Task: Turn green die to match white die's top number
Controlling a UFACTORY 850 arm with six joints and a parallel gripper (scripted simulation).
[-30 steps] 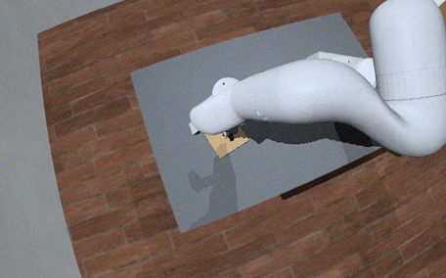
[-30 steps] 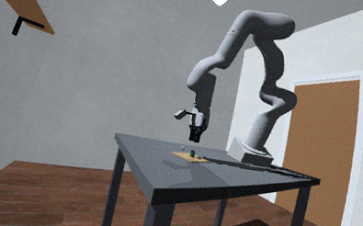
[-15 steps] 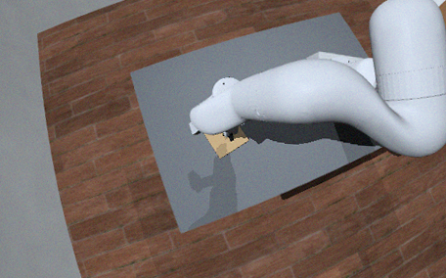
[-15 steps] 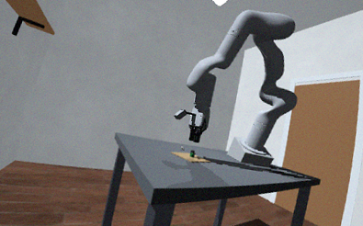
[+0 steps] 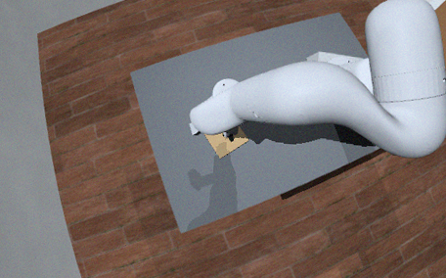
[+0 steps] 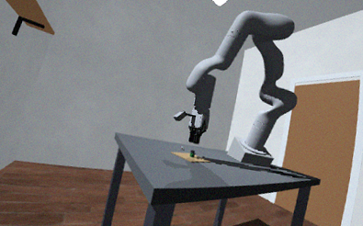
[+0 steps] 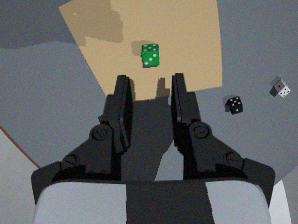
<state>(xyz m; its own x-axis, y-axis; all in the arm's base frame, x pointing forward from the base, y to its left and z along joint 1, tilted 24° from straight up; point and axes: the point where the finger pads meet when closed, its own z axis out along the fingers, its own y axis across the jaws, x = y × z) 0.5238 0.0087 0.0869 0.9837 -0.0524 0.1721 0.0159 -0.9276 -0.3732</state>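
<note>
Now: the green die 8 cm below my hand and 1 cm behind it. Also, from my hand: black die: 11 cm to the right, 8 cm below, 8 cm behind; then white die: 17 cm to the right, 8 cm below, 5 cm behind; then mat: 9 cm below.
</note>
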